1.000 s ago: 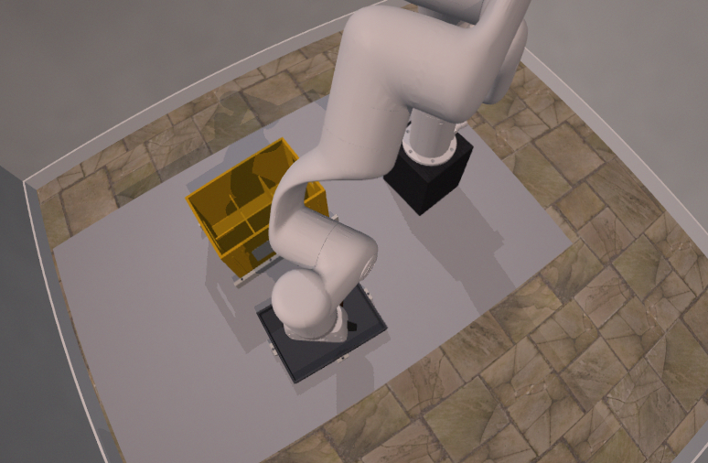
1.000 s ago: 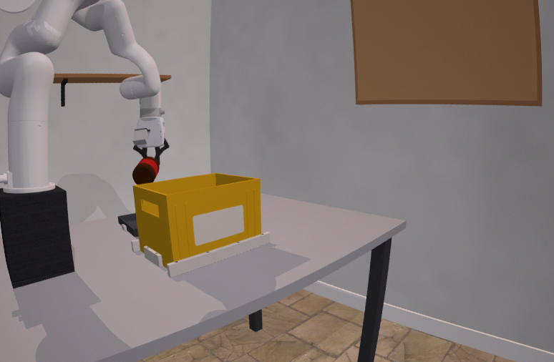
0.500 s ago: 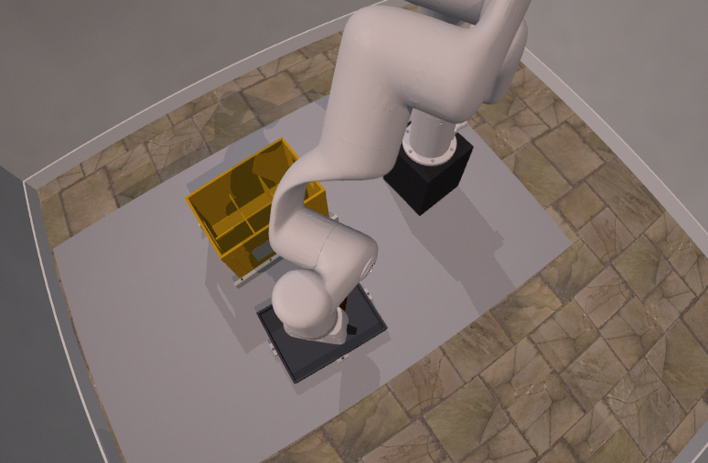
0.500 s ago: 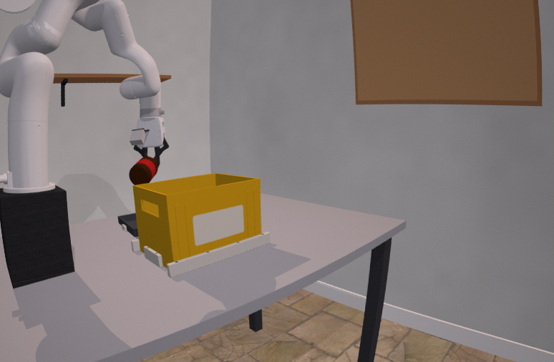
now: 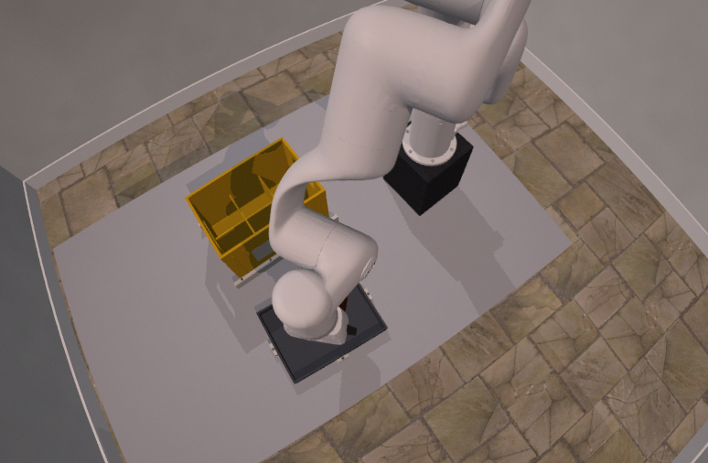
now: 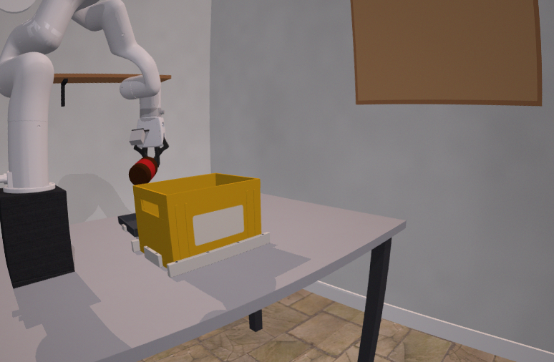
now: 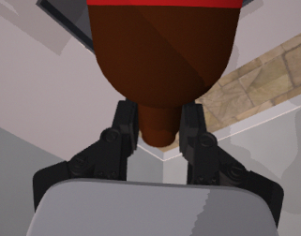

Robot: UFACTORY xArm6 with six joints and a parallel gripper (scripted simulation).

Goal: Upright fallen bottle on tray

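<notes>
Right now the brown bottle is 4 cm to the right of my hand, 4 cm behind it and 2 cm below it. Round my hand: yellow crate 35 cm to the right, 12 cm below, 2 cm behind; dark tray 19 cm below, 5 cm to the right, 1 cm behind.
</notes>
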